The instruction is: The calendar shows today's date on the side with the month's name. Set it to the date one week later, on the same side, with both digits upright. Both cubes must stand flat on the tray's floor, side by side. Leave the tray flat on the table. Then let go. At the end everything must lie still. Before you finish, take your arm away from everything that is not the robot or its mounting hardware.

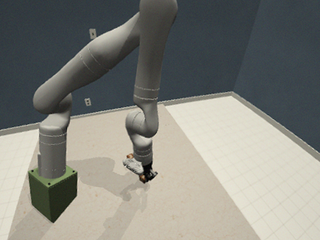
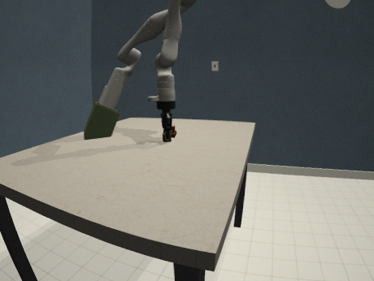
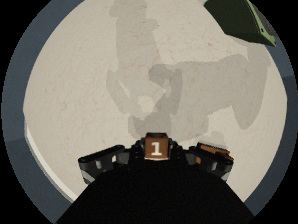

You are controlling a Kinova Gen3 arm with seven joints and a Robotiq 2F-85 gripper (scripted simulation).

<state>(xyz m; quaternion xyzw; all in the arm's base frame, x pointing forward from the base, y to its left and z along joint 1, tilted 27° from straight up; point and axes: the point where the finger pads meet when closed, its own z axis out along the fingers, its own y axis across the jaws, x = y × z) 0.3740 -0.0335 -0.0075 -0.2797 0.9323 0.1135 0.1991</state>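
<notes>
Right now the brown calendar tray is 10 cm to the left of my hand, 3 cm behind it and 2 cm below it. The rest, counted from my hand: brown digit cube: 1 cm below.
</notes>
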